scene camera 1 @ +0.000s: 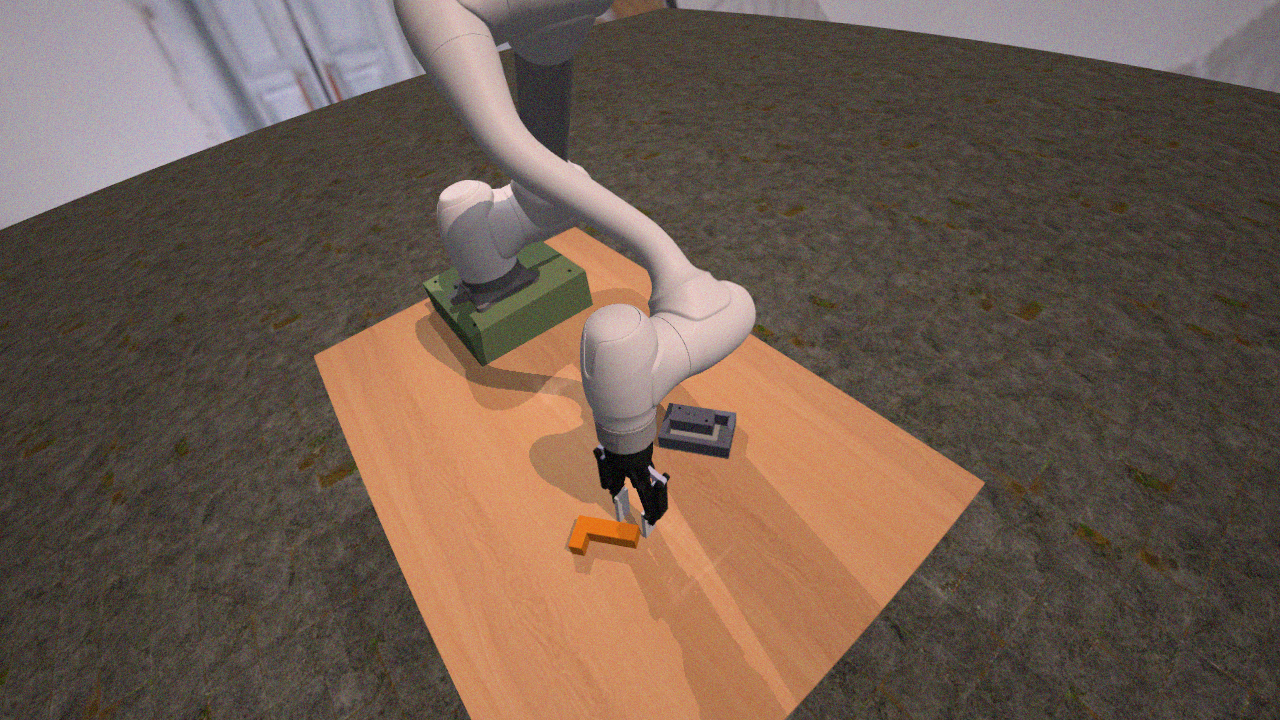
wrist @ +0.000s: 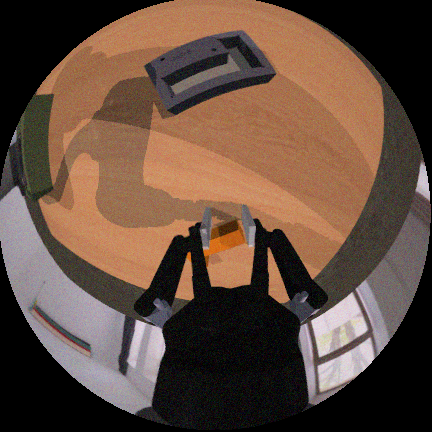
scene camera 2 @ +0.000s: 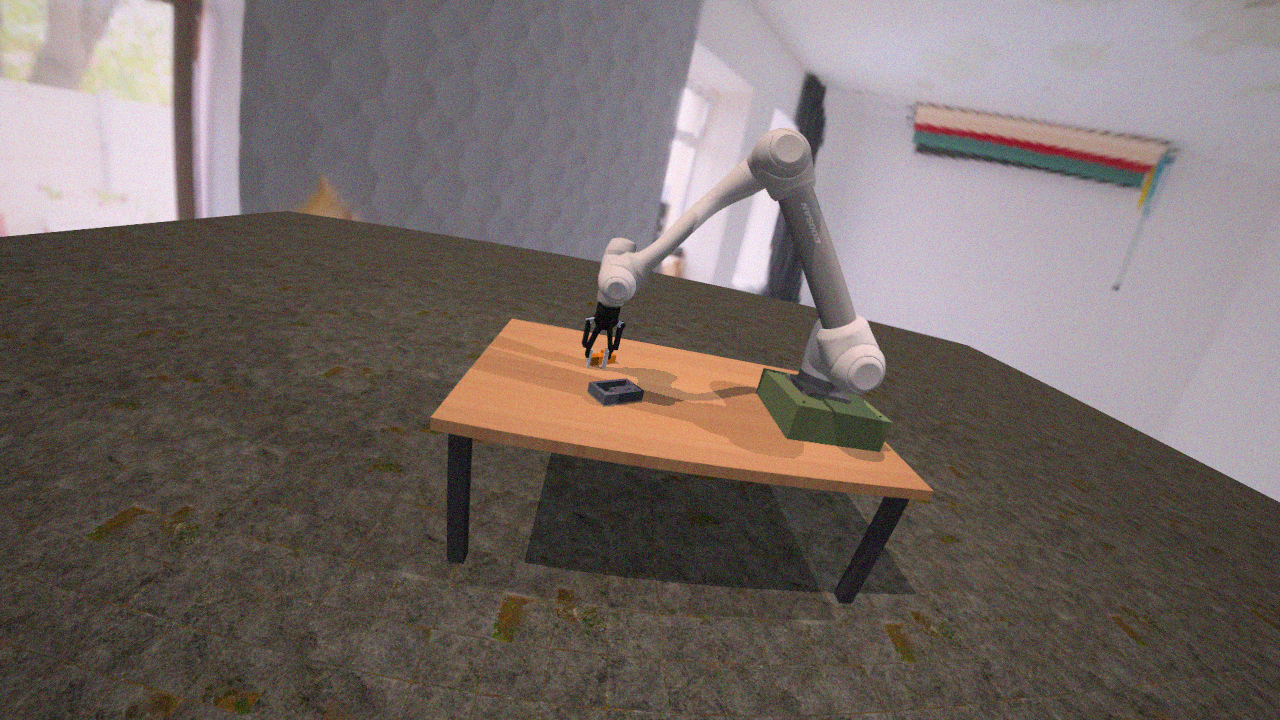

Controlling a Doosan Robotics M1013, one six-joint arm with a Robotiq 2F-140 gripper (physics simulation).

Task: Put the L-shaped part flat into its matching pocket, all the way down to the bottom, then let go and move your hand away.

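Places are measured from the arm's base along level axes (x ahead, y left, z up), in metres.
Pixels of known places: gripper, fingertip midpoint: (scene camera 1: 636,523) (wrist: 226,213) (scene camera 2: 595,366); arm's base, link origin: (scene camera 1: 495,283) (scene camera 2: 817,390).
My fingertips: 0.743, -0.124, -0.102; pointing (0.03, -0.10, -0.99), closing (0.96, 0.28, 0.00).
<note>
For each thing: its top centre in the pictures, then the offset to it from my fingertips, as dx, dy, dz. Level surfaces: height alone.
- orange L-shaped part, top centre: (wrist: 214,252) (scene camera 1: 603,535) (scene camera 2: 599,353) -0.006, -0.064, +0.029
- wooden table, surface height: dz -0.001
- dark grey pocket block, top centre: (wrist: 206,58) (scene camera 1: 697,424) (scene camera 2: 616,386) -0.068, +0.216, +0.036
The orange L-shaped part (scene camera 1: 597,532) (scene camera 2: 599,357) (wrist: 227,236) lies low on the wooden table (scene camera 1: 470,465), near its middle. My gripper (scene camera 1: 635,523) (scene camera 2: 602,353) (wrist: 226,213) points straight down, and its two grey finger pads press against either side of one arm of the part. The other arm of the L sticks out to the left in scene camera 1. The dark grey pocket block (scene camera 1: 725,443) (scene camera 2: 613,399) (wrist: 217,88) sits apart from the part, a short way behind the gripper toward the table's right side. Its recess is empty.
The arm's green base block (scene camera 1: 525,310) (scene camera 2: 819,417) (wrist: 36,141) stands at the table's far corner. The arm's elbow (scene camera 1: 656,340) hangs over the table just above the gripper. The table edges drop to the dark floor (scene camera 1: 935,232).
</note>
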